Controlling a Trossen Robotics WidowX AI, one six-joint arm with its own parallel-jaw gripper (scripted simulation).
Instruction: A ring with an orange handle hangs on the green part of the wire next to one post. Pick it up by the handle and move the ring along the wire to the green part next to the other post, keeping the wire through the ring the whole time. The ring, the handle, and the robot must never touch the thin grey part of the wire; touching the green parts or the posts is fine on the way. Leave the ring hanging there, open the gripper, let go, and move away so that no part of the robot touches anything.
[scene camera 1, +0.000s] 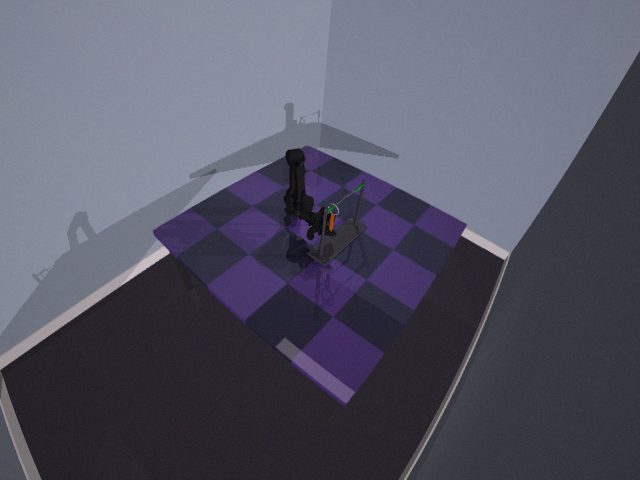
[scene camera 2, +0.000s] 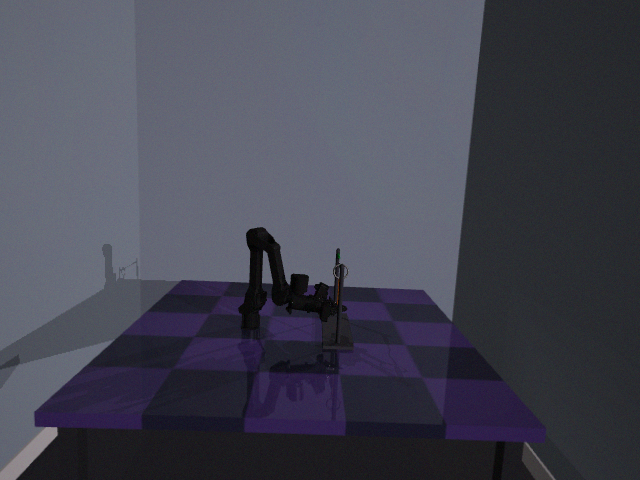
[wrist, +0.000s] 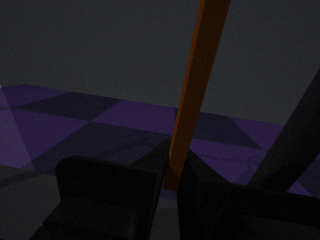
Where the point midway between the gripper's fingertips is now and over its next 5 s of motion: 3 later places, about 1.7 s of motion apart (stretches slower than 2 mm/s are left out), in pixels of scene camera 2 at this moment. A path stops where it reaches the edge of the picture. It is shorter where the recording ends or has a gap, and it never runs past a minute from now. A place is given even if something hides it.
My gripper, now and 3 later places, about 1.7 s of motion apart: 347, 308; 347, 302; 345, 299; 345, 295
